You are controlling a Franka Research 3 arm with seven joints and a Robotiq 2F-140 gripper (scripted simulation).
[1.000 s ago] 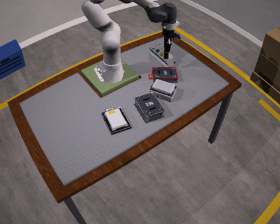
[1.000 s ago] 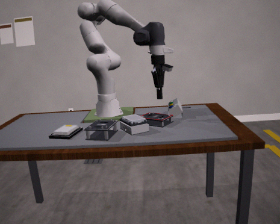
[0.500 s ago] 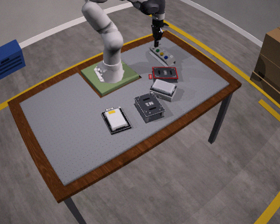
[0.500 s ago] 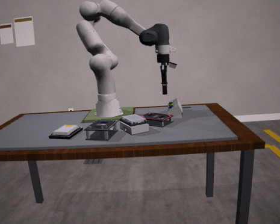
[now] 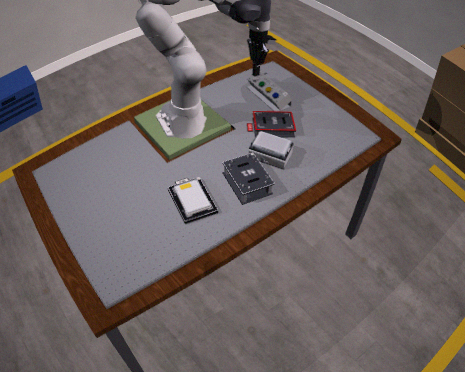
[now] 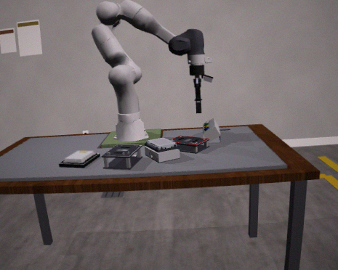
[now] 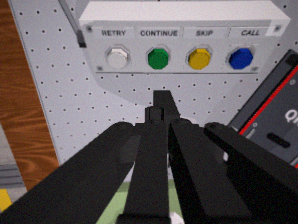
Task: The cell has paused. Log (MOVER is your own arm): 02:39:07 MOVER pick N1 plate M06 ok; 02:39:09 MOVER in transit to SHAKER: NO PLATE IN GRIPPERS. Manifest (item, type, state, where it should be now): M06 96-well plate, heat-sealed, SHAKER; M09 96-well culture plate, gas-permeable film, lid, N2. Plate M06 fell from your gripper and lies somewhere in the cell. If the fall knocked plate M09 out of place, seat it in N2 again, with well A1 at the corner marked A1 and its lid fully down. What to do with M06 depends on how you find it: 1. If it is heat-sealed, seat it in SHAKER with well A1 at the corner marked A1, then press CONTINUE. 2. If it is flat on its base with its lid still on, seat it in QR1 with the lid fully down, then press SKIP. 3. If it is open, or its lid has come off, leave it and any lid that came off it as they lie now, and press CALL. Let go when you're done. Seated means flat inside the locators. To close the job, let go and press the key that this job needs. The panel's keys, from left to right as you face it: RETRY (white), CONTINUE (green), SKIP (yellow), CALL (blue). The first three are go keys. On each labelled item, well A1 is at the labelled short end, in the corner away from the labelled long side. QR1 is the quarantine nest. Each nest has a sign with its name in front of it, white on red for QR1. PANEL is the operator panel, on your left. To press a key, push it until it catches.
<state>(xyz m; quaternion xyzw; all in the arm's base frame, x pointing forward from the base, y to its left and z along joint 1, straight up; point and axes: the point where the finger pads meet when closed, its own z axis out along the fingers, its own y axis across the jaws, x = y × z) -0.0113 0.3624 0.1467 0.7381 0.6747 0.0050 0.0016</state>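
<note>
The green continue key is 4 cm to the left of my hand and 10 cm below it. Also, from my hand: blue call key (10 cm ahead, 3 cm to the left, 10 cm below); yellow skip key (5 cm ahead, 3 cm to the left, 10 cm below); white retry key (5 cm behind, 4 cm to the left, 10 cm below).
</note>
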